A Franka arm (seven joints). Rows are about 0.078 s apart.
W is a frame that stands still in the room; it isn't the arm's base.
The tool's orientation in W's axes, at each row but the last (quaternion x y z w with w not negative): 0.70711, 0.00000, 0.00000, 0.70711; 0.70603, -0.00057, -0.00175, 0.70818; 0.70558, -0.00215, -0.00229, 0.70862; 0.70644, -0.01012, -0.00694, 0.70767; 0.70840, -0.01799, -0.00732, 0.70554; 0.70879, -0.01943, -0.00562, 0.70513; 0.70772, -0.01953, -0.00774, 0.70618; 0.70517, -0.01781, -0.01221, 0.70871; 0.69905, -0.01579, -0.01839, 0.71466; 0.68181, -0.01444, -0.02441, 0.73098; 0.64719, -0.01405, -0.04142, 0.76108
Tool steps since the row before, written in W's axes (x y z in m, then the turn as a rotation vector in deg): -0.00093, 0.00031, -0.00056, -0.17, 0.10, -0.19; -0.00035, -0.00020, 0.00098, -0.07, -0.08, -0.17; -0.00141, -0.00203, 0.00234, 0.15, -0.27, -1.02; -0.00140, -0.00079, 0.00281, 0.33, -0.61, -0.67; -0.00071, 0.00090, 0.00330, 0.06, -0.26, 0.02; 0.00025, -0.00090, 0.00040, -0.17, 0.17, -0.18; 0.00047, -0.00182, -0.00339, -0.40, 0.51, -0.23; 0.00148, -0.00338, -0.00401, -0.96, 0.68, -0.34; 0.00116, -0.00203, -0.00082, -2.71, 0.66, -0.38; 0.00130, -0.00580, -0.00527, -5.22, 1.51, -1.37; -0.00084, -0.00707, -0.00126, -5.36, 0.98, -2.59
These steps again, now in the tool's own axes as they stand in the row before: -0.00093, -0.00056, -0.00031, -0.17, -0.19, -0.10; -0.00035, 0.00098, 0.00020, -0.07, -0.17, 0.08; -0.00140, 0.00233, 0.00205, 0.15, -1.02, 0.26; -0.00137, 0.00281, 0.00083, 0.34, -0.67, 0.60; -0.00069, 0.00331, -0.00089, 0.07, 0.02, 0.26; 0.00029, 0.00040, 0.00089, -0.18, -0.18, -0.16; 0.00048, -0.00339, 0.00181, -0.42, -0.22, -0.49; 0.00159, -0.00404, 0.00329, -0.99, -0.33, -0.64; 0.00126, -0.00086, 0.00195, -2.74, -0.38, -0.54; 0.00168, -0.00564, 0.00534, -5.28, -1.35, -1.32; -0.00022, -0.00240, 0.00682, -5.34, -2.64, -0.98
